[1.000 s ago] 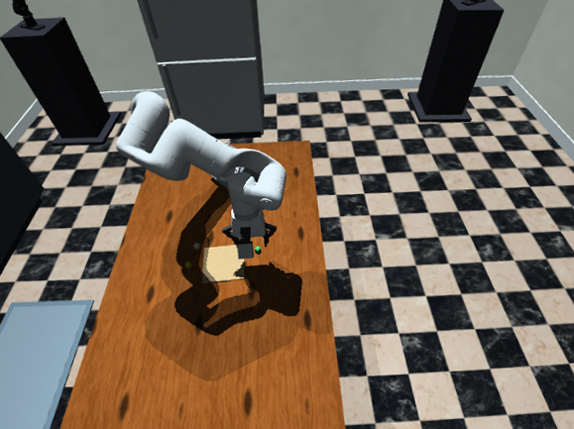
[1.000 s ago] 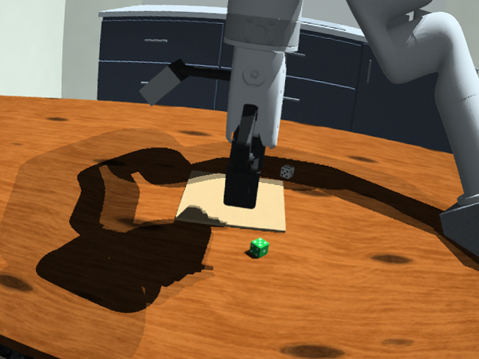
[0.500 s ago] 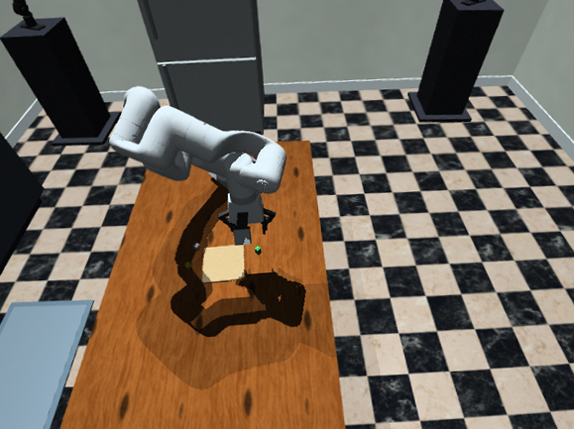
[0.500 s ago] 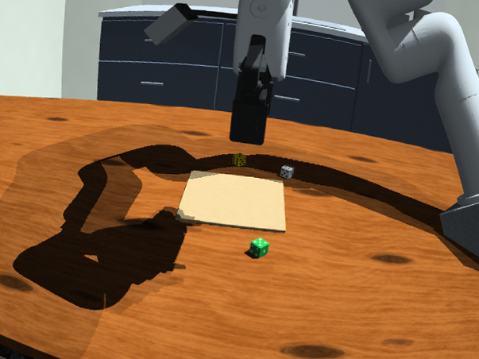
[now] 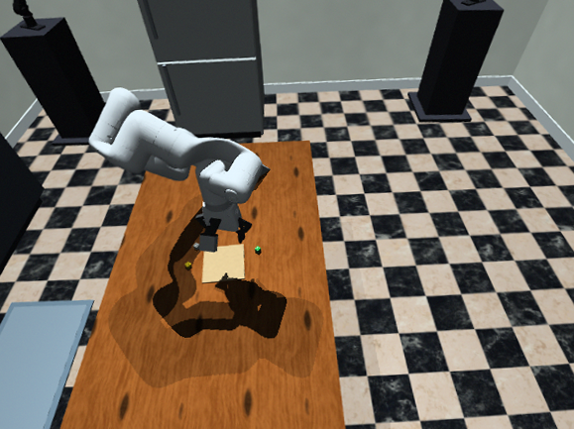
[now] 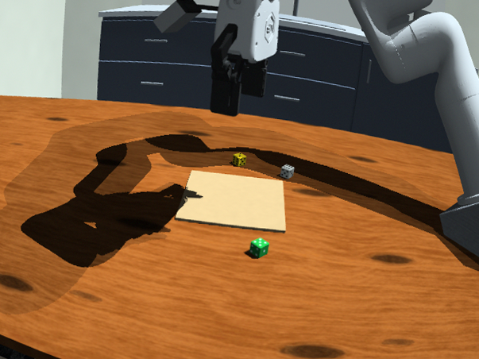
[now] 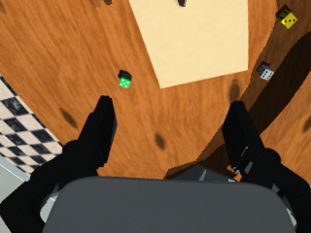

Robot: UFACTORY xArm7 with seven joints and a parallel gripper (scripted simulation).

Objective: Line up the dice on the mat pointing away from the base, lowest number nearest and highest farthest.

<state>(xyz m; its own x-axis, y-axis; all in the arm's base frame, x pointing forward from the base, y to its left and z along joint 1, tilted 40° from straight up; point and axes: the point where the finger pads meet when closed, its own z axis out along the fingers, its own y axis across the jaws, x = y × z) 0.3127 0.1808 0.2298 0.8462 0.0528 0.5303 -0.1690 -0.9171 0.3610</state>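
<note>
My hand is 10 mm short of the yellow die, 160 mm to the left of it and 150 mm above it. From my hand the other things lie so: white die (70 mm behind, 140 mm to the right, 150 mm below); tan mat (40 mm to the right, 160 mm below); green die (50 mm behind, 80 mm to the left, 150 mm below).
</note>
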